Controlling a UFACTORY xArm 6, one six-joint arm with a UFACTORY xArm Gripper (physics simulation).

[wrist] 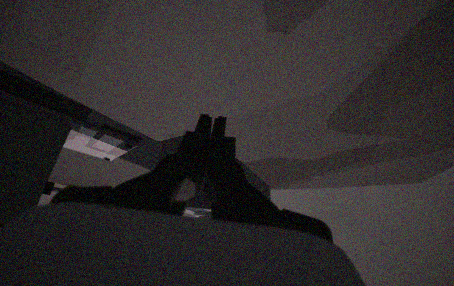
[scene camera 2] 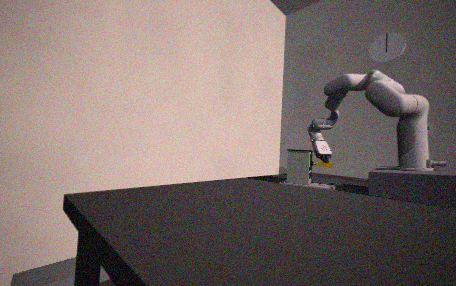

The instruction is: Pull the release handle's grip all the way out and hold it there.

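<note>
The release handle's yellow grip [scene camera 2: 325,164] sticks out to the right from a pale upright housing [scene camera 2: 299,169] in the scene view. In the wrist view the grip [wrist: 258,184] is a dark block, mostly hidden behind the fingers. My gripper [scene camera 2: 325,159] [wrist: 212,134] is shut, with its two fingertips close together and nothing between them. In the scene view it points down, right at the top of the grip; whether it touches the grip I cannot tell. The short dark stem between the housing and the grip shows faintly.
The housing stands on a low pale base plate [scene camera 2: 322,186] beyond the large dark table [scene camera 2: 225,225]. The robot's arm rises at the right from a grey pedestal [scene camera 2: 410,187]. A pale wall stands at the left, and a round disc [scene camera 2: 395,47] hangs on the grey wall behind the arm.
</note>
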